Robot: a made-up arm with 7 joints.
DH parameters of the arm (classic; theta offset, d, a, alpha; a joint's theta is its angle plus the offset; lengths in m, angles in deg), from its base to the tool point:
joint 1: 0 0.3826 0 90
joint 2: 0 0.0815 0 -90
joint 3: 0 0.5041 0.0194 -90
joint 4: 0 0.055 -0.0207 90
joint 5: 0 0.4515 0 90
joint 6: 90 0.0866 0.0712 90
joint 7: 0 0.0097 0 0
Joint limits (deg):
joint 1: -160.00..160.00
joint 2: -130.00..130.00
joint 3: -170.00..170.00
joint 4: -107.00..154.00
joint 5: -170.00..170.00
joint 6: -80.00..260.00
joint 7: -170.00..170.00
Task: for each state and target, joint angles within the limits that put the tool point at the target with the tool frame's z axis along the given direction. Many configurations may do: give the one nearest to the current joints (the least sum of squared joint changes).
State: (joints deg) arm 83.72 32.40 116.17 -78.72 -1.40 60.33 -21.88
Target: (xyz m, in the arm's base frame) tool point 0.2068 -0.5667 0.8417 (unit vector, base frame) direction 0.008 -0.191 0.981
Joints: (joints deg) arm 43.66 49.04 112.29 -81.79 -39.36 28.97 -21.88
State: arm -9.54 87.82 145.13 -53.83 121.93 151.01 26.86
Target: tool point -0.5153 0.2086 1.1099 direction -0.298 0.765 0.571
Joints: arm -44.99 42.94 170.00 -32.26 156.36 137.85 26.86
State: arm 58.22 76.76 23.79 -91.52 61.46 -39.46 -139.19
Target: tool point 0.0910 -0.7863 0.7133 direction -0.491 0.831 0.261
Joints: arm 83.90 40.83 27.60 -67.94 67.65 -80.00 -139.19
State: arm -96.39 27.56 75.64 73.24 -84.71 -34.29 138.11
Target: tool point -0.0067 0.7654 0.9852 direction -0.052 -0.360 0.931
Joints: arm -70.14 47.42 82.13 45.98 -108.95 13.92 138.11
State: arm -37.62 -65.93 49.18 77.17 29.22 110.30 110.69
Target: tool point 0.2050 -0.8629 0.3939 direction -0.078 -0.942 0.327
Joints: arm -75.23 -75.83 27.92 34.41 17.73 139.78 110.69
